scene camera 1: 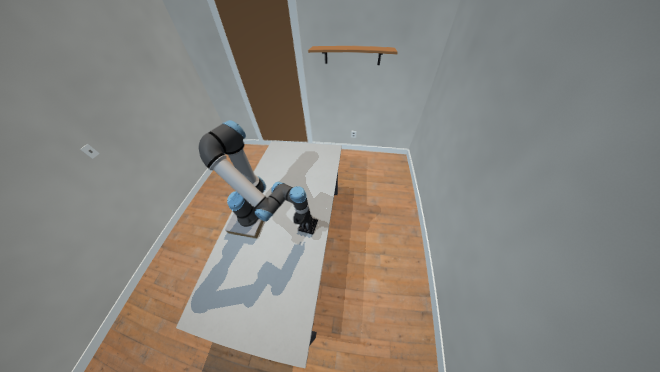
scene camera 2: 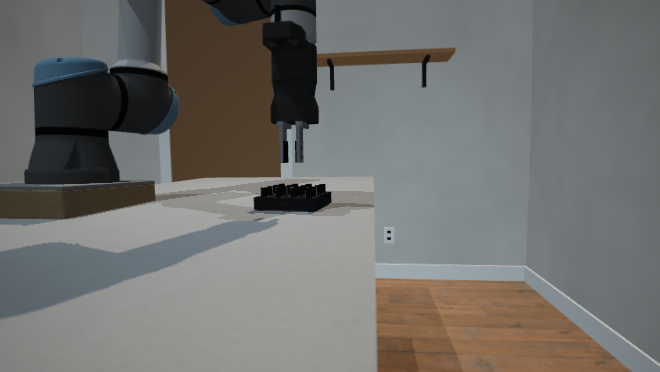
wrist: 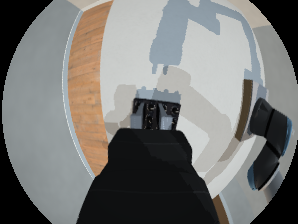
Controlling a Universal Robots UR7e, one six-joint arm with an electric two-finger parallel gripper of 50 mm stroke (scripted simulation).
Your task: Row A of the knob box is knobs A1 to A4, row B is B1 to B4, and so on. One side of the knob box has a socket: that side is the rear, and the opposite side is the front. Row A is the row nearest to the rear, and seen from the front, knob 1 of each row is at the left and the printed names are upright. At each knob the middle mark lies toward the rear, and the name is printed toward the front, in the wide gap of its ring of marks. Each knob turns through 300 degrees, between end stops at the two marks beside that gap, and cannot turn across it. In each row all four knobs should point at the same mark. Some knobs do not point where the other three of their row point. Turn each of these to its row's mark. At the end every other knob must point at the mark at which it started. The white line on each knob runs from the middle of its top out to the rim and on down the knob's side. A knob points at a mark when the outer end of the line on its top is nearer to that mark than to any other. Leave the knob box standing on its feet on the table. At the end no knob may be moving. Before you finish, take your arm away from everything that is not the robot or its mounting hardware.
Labels:
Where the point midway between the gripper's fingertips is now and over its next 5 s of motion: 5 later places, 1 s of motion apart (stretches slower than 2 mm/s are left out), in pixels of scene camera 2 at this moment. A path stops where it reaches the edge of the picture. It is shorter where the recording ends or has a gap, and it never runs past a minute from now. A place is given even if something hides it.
My gripper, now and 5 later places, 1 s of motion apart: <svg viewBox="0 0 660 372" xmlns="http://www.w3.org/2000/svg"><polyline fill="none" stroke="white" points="291,162 297,159 298,157 298,161 299,180 299,188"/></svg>

